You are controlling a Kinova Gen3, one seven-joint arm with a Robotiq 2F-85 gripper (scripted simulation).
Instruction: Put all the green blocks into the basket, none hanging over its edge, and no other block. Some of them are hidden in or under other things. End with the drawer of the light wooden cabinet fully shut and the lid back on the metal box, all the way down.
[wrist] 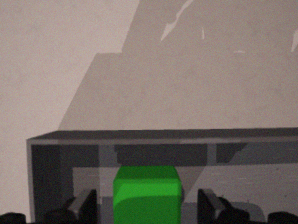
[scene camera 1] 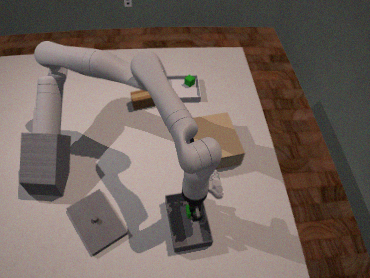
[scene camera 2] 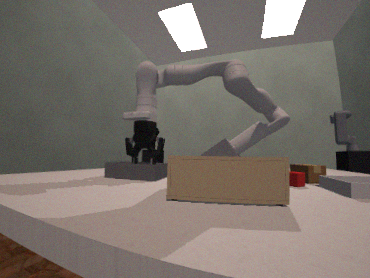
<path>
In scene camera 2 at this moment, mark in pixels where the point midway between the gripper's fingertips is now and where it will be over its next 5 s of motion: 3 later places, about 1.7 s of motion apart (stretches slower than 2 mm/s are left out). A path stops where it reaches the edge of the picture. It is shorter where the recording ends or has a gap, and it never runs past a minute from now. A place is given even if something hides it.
My gripper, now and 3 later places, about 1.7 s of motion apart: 143,169; 145,132; 188,109; 355,118
</path>
